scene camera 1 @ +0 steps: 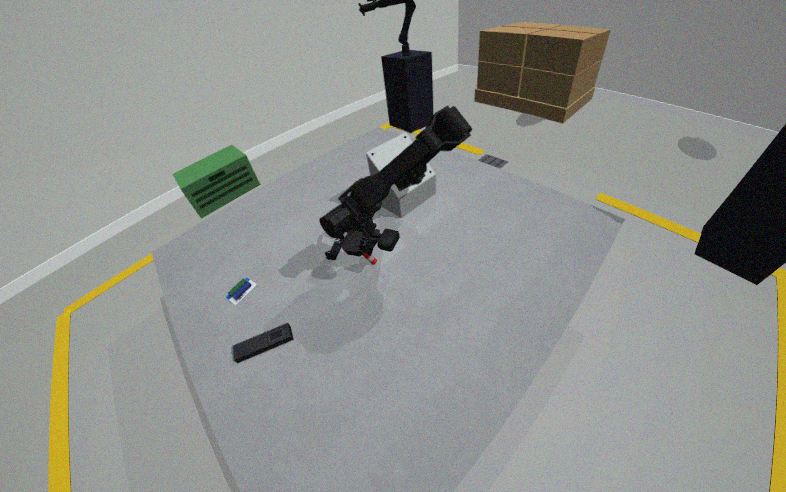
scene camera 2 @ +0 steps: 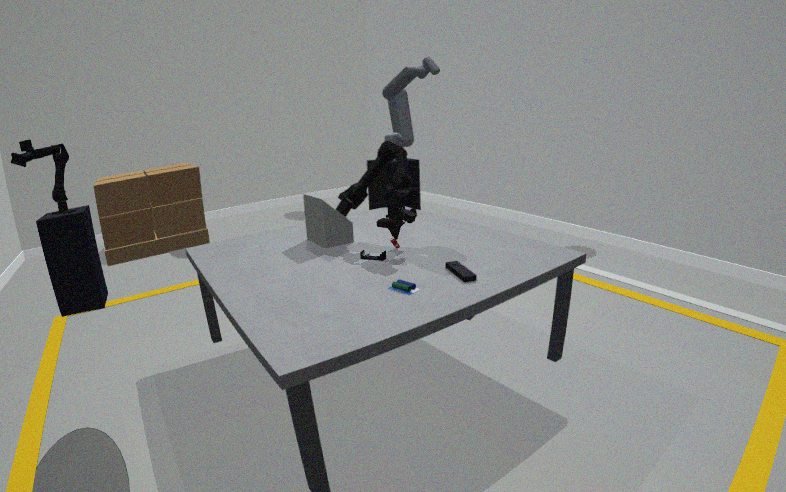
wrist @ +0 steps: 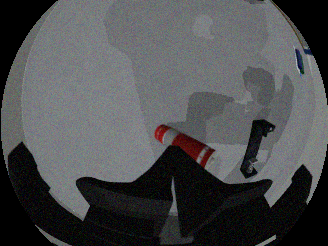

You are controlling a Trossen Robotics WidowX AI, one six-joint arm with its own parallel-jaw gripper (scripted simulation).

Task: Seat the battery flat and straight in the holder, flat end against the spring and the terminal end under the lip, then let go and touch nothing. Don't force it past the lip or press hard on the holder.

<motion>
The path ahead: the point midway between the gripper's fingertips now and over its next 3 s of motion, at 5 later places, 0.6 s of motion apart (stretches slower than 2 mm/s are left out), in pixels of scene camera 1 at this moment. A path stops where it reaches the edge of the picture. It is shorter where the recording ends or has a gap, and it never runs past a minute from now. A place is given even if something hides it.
The gripper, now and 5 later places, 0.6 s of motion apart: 370,254; 363,240; 361,236; 360,244; 360,249; 361,254
</motion>
